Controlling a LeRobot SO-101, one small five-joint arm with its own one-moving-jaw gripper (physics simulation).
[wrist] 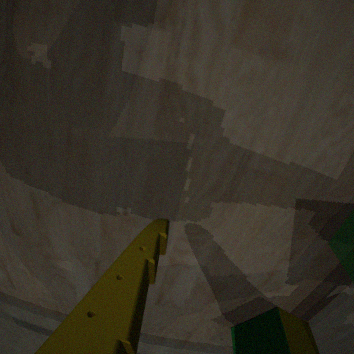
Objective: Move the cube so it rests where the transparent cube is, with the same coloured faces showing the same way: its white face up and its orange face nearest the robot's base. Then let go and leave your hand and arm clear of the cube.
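Places are measured from the arm's base along level axes (x right, y ahead, z up), in centimetres.
Where they show: hand, tool point: [167, 232].
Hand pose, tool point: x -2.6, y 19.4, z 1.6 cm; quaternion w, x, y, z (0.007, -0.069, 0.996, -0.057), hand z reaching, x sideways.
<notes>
After its pixels a point has its place.
The cube [262, 332] {x -9.9, y 26.6, z 1.2 cm} is cut off by the bottom edge of the wrist view, right of centre. It shows a dark green face and, to the right of that, a yellow face; its white and orange faces do not show. My gripper [161, 225] is open: one yellow notched jaw shows at lower left, and the moving jaw is out of the picture. The cube lies to the right of this jaw, apart from it. A green block-like piece [345, 245] {x -10.2, y 19.0, z 0.8 cm} is cut off by the right edge; I cannot tell whether it is the transparent cube.
The wood-grained surface [280, 90] {x -5.0, y 14.3, z 0.0 cm} fills most of the view, with broad dark shadows across its middle and left. A narrow shadow runs down towards the cube. Greyish bands cross the surface at the lower left, behind the jaw.
</notes>
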